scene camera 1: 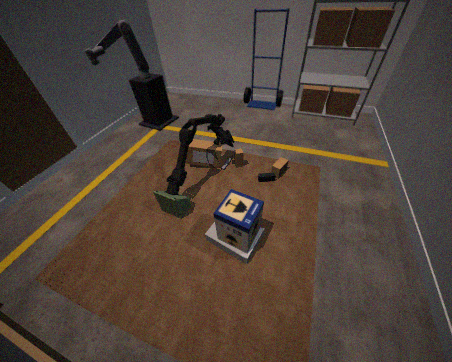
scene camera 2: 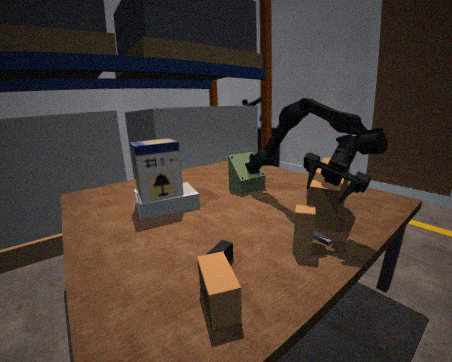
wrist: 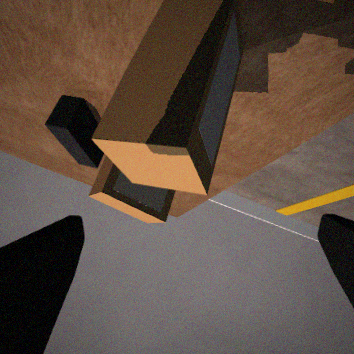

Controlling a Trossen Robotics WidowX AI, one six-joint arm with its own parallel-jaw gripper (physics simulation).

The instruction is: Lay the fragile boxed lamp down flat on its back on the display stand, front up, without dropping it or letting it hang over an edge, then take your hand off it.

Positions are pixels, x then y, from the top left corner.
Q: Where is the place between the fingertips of my gripper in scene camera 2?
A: At 322, 195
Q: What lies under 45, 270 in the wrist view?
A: My gripper.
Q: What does the black block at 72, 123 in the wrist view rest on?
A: The table.
